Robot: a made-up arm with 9 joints. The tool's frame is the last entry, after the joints.
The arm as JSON. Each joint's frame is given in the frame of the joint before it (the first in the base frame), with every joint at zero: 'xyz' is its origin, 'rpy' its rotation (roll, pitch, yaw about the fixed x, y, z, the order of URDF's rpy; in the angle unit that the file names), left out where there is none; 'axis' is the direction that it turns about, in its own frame. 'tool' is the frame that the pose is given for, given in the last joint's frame.
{
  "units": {
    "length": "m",
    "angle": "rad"
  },
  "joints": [
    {
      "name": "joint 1",
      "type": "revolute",
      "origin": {
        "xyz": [
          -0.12,
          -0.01,
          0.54
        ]
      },
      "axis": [
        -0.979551,
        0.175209,
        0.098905
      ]
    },
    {
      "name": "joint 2",
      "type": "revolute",
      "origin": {
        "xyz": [
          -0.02,
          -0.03,
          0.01
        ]
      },
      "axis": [
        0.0,
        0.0,
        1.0
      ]
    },
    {
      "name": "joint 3",
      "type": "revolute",
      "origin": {
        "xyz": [
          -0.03,
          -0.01,
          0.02
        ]
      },
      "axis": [
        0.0,
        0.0,
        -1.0
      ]
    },
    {
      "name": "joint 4",
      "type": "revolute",
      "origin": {
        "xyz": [
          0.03,
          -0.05,
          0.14
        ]
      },
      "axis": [
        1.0,
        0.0,
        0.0
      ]
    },
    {
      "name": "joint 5",
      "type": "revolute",
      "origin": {
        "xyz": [
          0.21,
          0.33,
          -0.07
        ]
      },
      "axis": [
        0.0,
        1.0,
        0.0
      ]
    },
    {
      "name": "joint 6",
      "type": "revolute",
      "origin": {
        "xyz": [
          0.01,
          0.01,
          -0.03
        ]
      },
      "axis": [
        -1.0,
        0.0,
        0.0
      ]
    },
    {
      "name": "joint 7",
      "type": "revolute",
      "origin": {
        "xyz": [
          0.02,
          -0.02,
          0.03
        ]
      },
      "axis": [
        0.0,
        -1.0,
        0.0
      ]
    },
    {
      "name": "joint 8",
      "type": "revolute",
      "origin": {
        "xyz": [
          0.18,
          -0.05,
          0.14
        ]
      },
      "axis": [
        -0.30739,
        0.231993,
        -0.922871
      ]
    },
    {
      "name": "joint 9",
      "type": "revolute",
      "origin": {
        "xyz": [
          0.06,
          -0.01,
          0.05
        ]
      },
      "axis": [
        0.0,
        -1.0,
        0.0
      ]
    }
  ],
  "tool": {
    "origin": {
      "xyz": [
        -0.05,
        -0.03,
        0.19
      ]
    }
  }
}
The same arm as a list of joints. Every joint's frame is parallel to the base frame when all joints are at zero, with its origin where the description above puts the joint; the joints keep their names.
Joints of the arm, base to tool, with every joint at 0 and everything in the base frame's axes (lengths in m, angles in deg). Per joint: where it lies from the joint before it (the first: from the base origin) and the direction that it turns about. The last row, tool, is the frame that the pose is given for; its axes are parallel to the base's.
joint 1: axis -0.979555 0.175192 0.098895 xyz -0.1200 -0.0100 0.5400
joint 2: axis +z xyz -0.0200 -0.0300 0.0100
joint 3: axis -z xyz -0.0300 -0.0100 0.0200
joint 4: axis +x xyz 0.0300 -0.0500 0.1400
joint 5: axis +y xyz 0.2100 0.3300 -0.0700
joint 6: axis -x xyz 0.0100 0.0100 -0.0300
joint 7: axis -y xyz 0.0200 -0.0200 0.0300
joint 8: axis -0.30739 0.231993 -0.922871 xyz 0.1800 -0.0500 0.1400
joint 9: axis -y xyz 0.0600 -0.0100 0.0500
tool: xyz -0.0500 -0.0300 0.1900

